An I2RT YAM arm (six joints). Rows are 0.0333 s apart.
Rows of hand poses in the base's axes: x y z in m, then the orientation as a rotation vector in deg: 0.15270, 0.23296, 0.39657, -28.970, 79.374, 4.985; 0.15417, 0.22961, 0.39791, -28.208, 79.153, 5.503; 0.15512, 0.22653, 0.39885, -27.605, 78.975, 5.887; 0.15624, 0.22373, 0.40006, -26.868, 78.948, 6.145; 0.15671, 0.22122, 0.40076, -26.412, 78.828, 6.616; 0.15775, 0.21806, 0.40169, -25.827, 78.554, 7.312; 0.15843, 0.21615, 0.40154, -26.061, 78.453, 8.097; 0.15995, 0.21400, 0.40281, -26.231, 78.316, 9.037; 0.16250, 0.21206, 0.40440, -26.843, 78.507, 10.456; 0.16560, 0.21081, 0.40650, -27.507, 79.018, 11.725; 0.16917, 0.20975, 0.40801, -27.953, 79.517, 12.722; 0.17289, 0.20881, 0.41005, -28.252, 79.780, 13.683
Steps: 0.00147, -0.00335, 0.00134, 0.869, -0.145, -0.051; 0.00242, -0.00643, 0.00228, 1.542, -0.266, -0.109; 0.00354, -0.00923, 0.00349, 2.218, -0.278, -0.359; 0.00401, -0.01174, 0.00419, 2.828, -0.311, -0.283; 0.00505, -0.01490, 0.00512, 3.681, -0.444, -0.100; 0.00573, -0.01681, 0.00497, 3.974, -0.341, 0.589; 0.00725, -0.01896, 0.00624, 4.404, -0.235, 1.352; 0.00980, -0.02090, 0.00783, 4.739, 0.334, 2.633; 0.01290, -0.02215, 0.00993, 4.899, 1.182, 3.776; 0.01647, -0.02321, 0.01144, 5.062, 1.941, 4.607; 0.02019, -0.02415, 0.01348, 5.344, 2.459, 5.376
